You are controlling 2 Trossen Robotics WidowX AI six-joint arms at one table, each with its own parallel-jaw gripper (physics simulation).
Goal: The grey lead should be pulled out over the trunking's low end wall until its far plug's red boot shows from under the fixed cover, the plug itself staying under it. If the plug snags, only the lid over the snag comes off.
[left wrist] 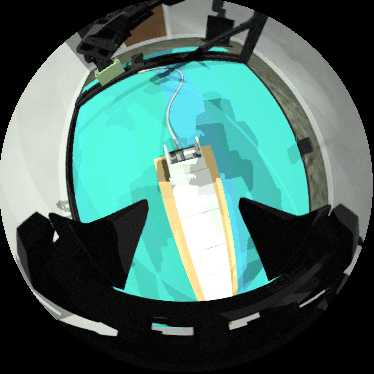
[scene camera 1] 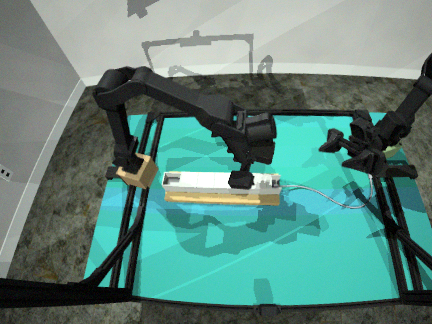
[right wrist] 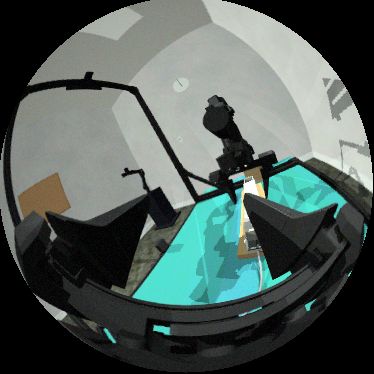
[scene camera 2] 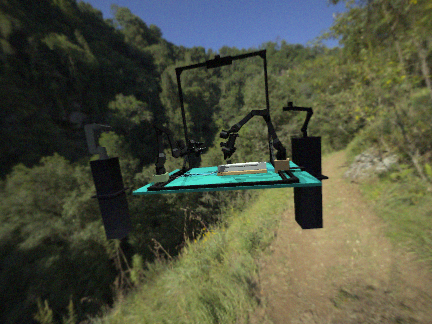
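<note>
The white trunking (scene camera 1: 205, 181) (left wrist: 200, 225) (scene camera 2: 245, 166) lies on a tan wooden base (scene camera 1: 222, 199) (left wrist: 175, 220), with seams between its white lids. The grey lead (scene camera 1: 320, 192) (left wrist: 171, 107) (right wrist: 260, 272) leaves the trunking's right end in scene camera 1 and curves across the table toward the right arm. No red boot can be made out. My left gripper (left wrist: 194, 203) (right wrist: 250, 201) is open above the trunking, pointing down, one fingertip hiding some lids in scene camera 1. My right gripper (scene camera 1: 334, 156) (right wrist: 197, 198) is open and empty, raised above the table away from the lead.
A tan block (scene camera 1: 141, 172) (scene camera 2: 281, 165) is at the left arm's base. A pale green block (left wrist: 109, 71) (scene camera 2: 160, 177) is at the right arm's base. Black frame rails (scene camera 1: 135, 240) run along the teal table's (scene camera 1: 320, 265) sides. The left arm reaches over the table's back half.
</note>
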